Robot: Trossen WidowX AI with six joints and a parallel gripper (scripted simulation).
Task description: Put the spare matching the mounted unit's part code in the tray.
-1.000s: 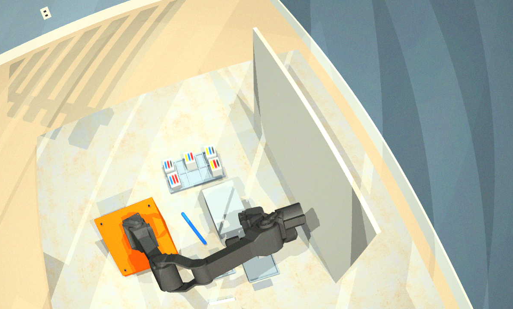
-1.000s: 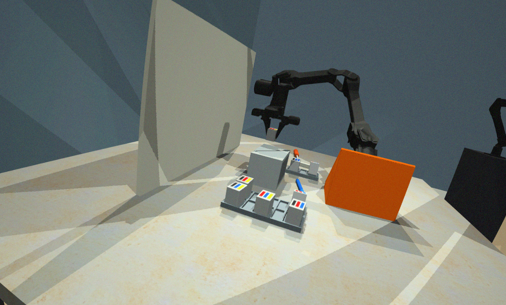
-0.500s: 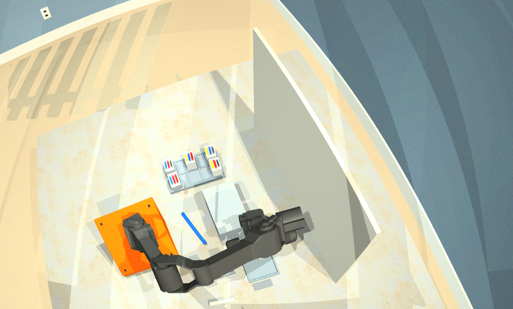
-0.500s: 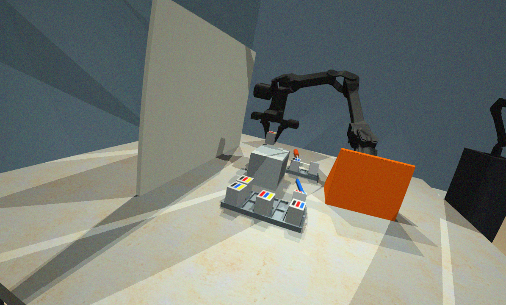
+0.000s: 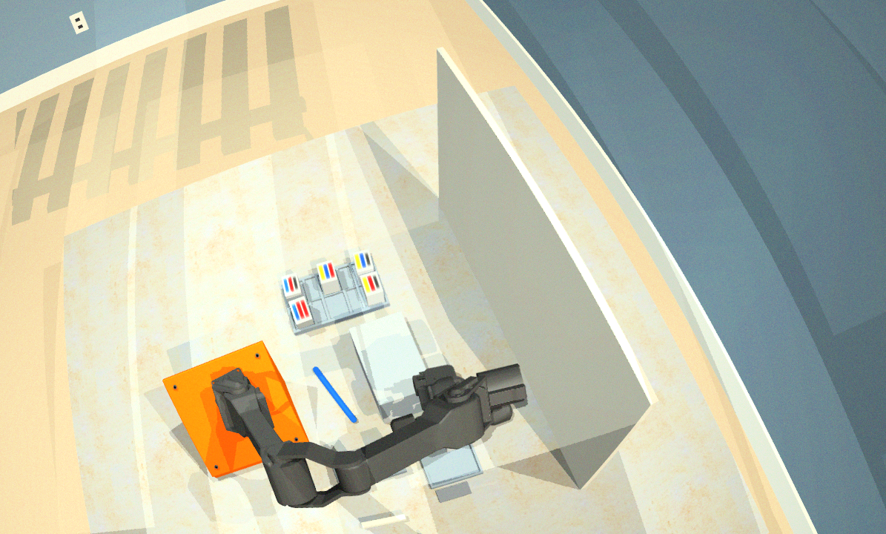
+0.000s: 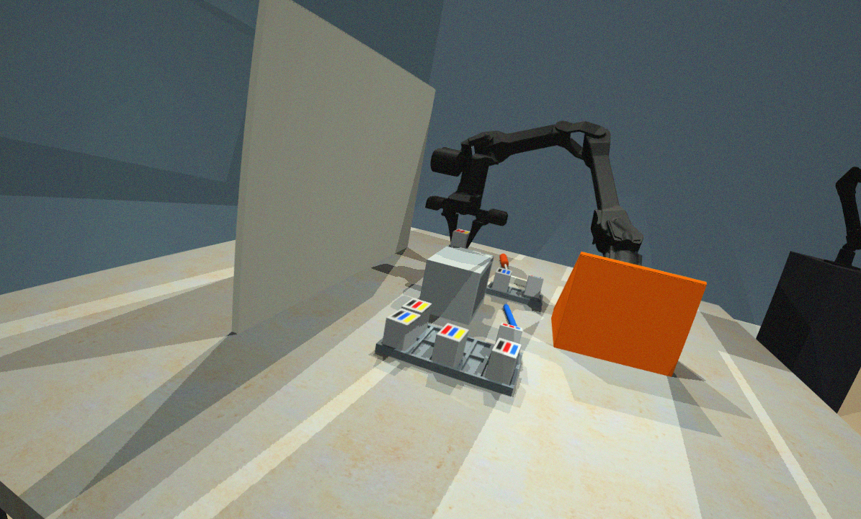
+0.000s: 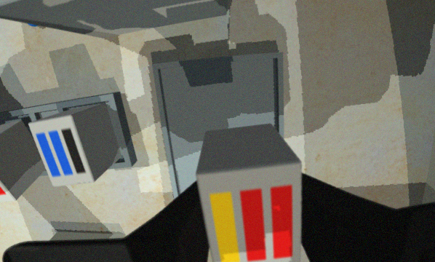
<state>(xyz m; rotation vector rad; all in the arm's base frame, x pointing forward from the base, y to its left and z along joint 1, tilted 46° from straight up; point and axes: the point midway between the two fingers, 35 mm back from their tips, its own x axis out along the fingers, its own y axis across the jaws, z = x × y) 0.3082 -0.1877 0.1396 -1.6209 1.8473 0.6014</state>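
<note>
Right now the shallow pale tray is 1 cm behind my gripper tip and 8 cm below it. Round my gripper tip: grey mounted unit (2 cm behind, 18 cm to the left, 3 cm below); then grey spare block (2 cm above); then rack (15 cm behind, 4 cm to the left, 7 cm below).
</note>
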